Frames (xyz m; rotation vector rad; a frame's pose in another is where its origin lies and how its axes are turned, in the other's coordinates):
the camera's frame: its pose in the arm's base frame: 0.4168 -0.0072 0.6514 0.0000 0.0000 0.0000
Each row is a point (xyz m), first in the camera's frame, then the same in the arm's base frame.
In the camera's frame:
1: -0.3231 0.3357 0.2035
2: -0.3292 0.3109 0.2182
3: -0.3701 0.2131 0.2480
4: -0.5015 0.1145 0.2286
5: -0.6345 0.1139 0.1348
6: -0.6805 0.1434 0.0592
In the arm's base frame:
1: 0.0937 0.3285 0.8549
2: 0.0876 0.3037 0.8696
3: 0.0467 0.2059 0.8994
4: -0.0847 0.1073 0.8800
5: -0.2177 0.1067 0.7862
6: -0.2637 0.1362 0.7106

